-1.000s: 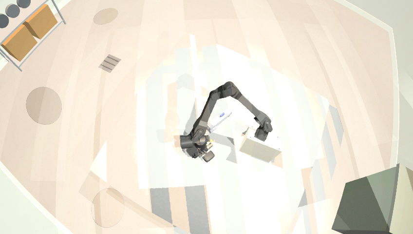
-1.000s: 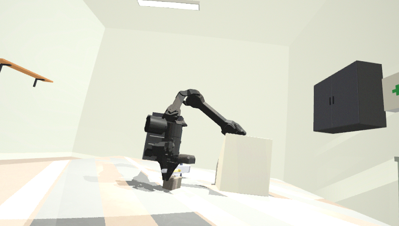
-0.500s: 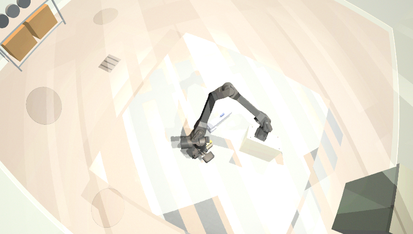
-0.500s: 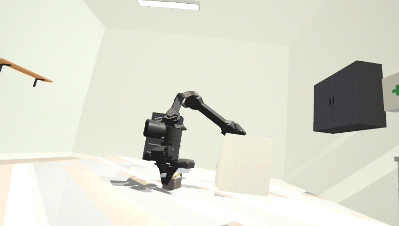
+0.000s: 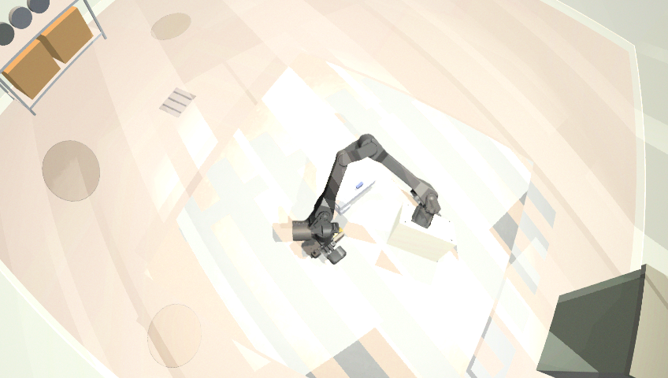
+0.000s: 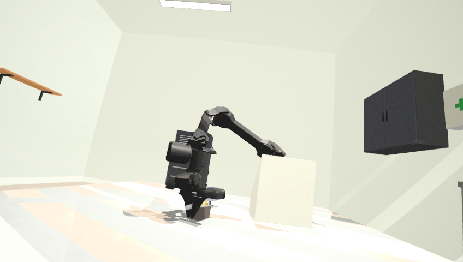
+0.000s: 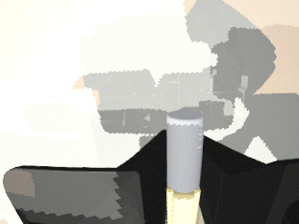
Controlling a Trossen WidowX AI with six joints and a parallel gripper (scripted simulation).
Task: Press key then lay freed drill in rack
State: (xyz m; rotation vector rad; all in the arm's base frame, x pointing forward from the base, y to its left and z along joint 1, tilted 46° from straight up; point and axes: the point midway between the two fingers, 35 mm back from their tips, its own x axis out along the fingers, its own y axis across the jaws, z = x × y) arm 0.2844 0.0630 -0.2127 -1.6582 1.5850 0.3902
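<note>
Now: gripper tip 10 mm past the drill, 40 mm to the left of it and 40 mm below it. The rest, counted from my gripper tip: blue key 260 mm to the right, 40 mm above; then fixture 230 mm to the right, 30 mm above.
</note>
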